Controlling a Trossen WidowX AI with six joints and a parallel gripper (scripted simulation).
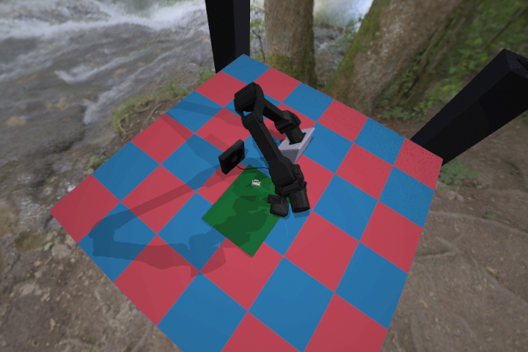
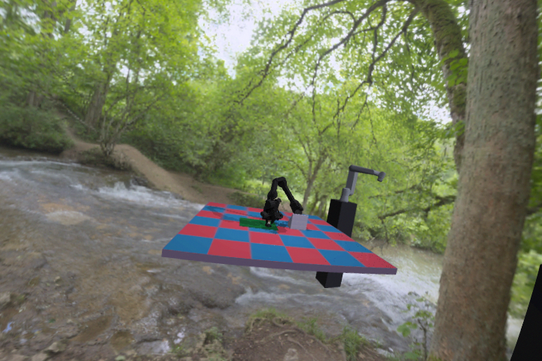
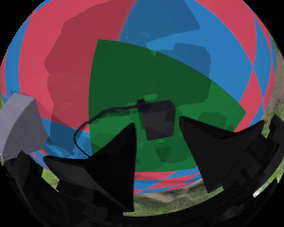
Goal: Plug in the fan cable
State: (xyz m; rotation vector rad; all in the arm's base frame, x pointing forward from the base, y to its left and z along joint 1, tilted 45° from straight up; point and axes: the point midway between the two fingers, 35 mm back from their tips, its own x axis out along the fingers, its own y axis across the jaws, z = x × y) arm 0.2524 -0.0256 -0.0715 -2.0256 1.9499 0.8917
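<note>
Right now the black plug is 10 mm to the right of my gripper tip and 10 mm below it. The rest, counted from my gripper tip: black fan 220 mm to the right, 60 mm behind, 30 mm above; green board 70 mm to the right, 70 mm ahead, 40 mm below; four-pin header 100 mm to the right, 30 mm below, 30 mm behind.
</note>
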